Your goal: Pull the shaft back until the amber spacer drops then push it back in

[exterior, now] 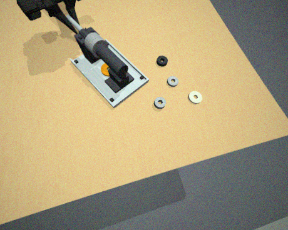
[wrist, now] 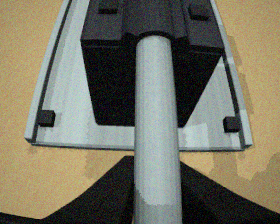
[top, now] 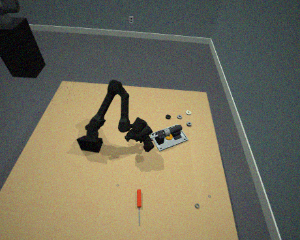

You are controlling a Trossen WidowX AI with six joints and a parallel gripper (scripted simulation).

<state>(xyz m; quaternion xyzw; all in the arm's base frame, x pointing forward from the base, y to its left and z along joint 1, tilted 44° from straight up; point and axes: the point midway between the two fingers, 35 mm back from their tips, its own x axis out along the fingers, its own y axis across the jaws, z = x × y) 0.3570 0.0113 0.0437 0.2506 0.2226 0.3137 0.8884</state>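
Right now the grey shaft is 4 cm ahead of my gripper tip, 3 cm above it and 2 cm to the left of it. Round my gripper tip: amber spacer (12 cm ahead, 6 cm to the left, 4 cm below).
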